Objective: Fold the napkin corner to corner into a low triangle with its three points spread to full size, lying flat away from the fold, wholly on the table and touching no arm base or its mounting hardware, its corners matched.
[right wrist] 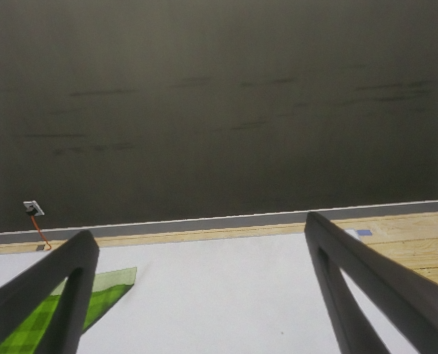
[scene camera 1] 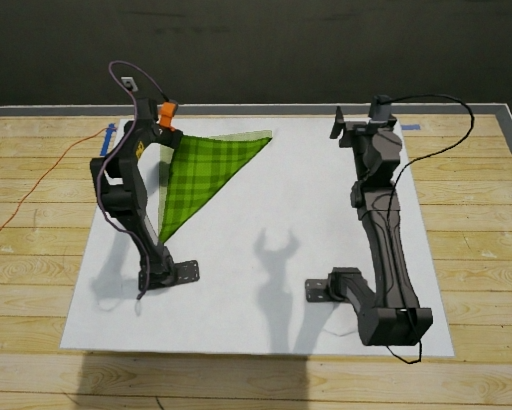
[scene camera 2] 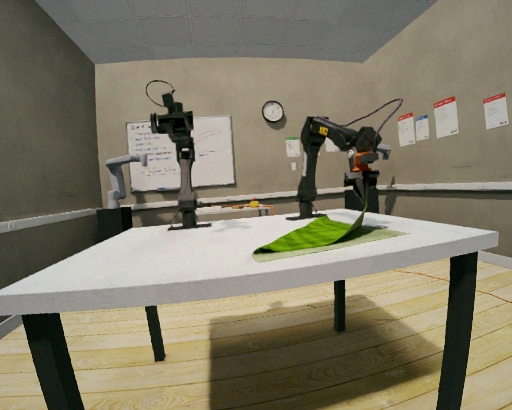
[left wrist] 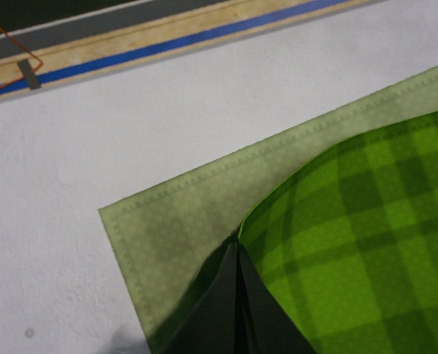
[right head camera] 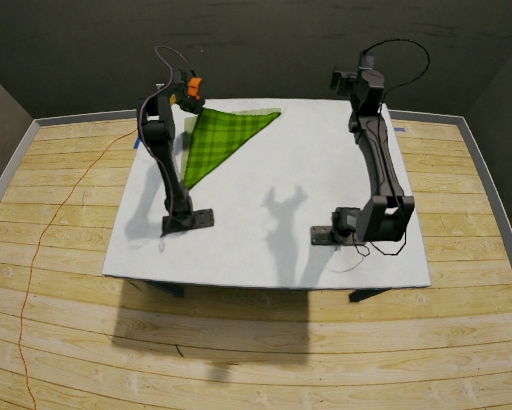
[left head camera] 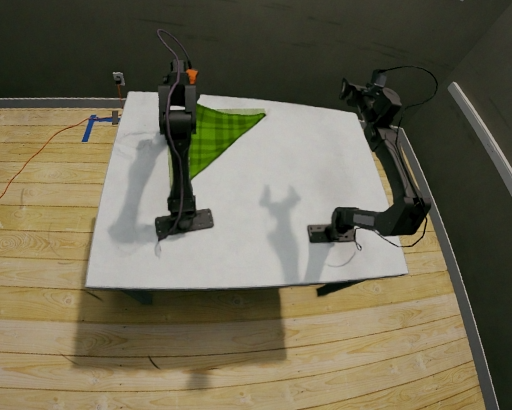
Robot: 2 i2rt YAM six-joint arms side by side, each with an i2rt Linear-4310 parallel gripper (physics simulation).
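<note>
The green plaid napkin (left head camera: 215,135) (right head camera: 217,142) (scene camera 1: 200,175) (scene camera 2: 305,237) (left wrist: 350,240) (right wrist: 102,302) is folded diagonally, its bright layer over a pale layer that shows as a strip along the two far sides. My left gripper (scene camera 2: 365,200) (left wrist: 234,251) is shut on the napkin's upper corner and holds it raised above the table; in the left wrist view the pale corner lies flat to the upper left of the fingertips. My right gripper (scene camera 1: 336,124) (scene camera 2: 153,123) (right wrist: 199,230) is open and empty, high above the table at the right of scene camera 1, away from the napkin.
The white table (left head camera: 240,260) (right head camera: 240,260) (scene camera 1: 225,320) carries both arm bases. The left base plate (left head camera: 202,218) (scene camera 1: 187,271) stands close to the napkin's near corner. The right base plate (left head camera: 317,233) (scene camera 1: 315,290) stands farther right. The table's far edge runs beyond the napkin.
</note>
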